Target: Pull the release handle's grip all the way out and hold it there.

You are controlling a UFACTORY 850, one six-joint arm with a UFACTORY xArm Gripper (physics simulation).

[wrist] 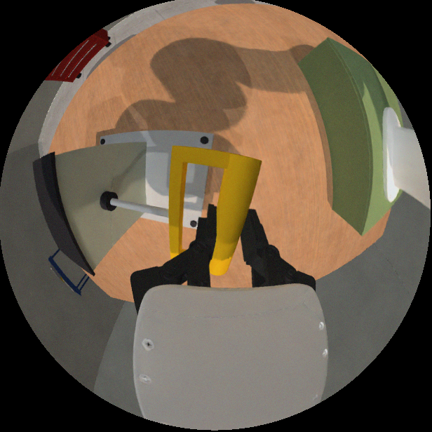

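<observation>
The release handle's yellow grip (pixel 238 195) is a D-shaped frame near the middle of the view. Its thick bar lies between the black fingers of my gripper (pixel 229 225), which is shut on it, one finger on each side. The left finger passes through the opening of the frame. A thin light rod (pixel 140 206) runs from a black collar on the beige housing (pixel 90 175) to the thin side of the grip, so the grip stands out from the housing. The rod's far end is hidden behind the grip.
The housing stands on a grey base plate (pixel 160 137) with dark bolts, on a wooden table (pixel 280 125). A green block (pixel 335 125) with a white cylinder (pixel 412 160) beside it is at the right. A red slatted object (pixel 80 57) is at the upper left, a blue frame (pixel 64 276) at the lower left.
</observation>
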